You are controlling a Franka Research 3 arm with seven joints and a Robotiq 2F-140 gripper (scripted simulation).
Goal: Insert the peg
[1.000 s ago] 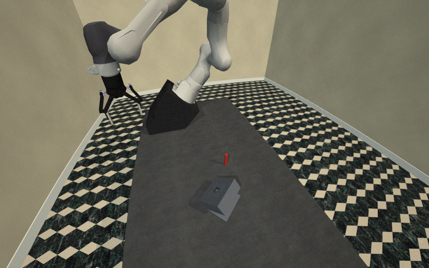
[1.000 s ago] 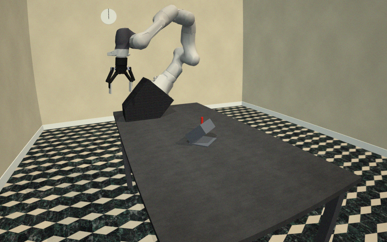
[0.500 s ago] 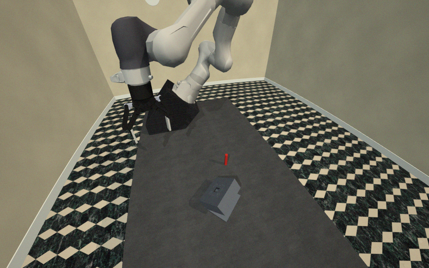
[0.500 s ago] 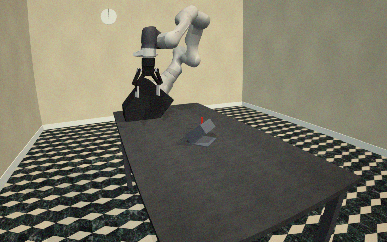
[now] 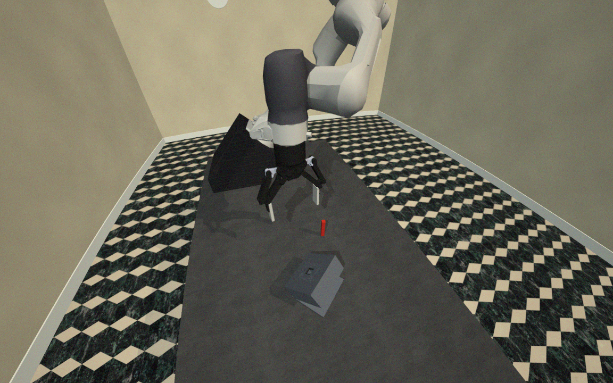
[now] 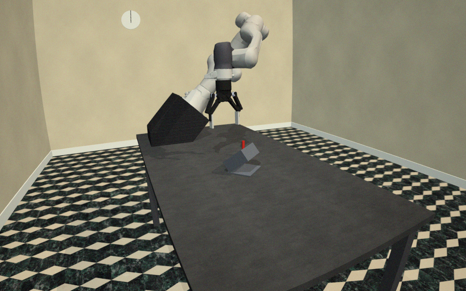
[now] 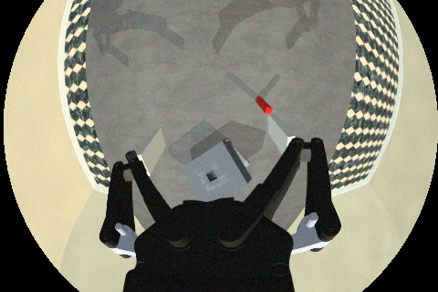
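The red peg lies 100 mm to the left of my hand and 140 mm below it.
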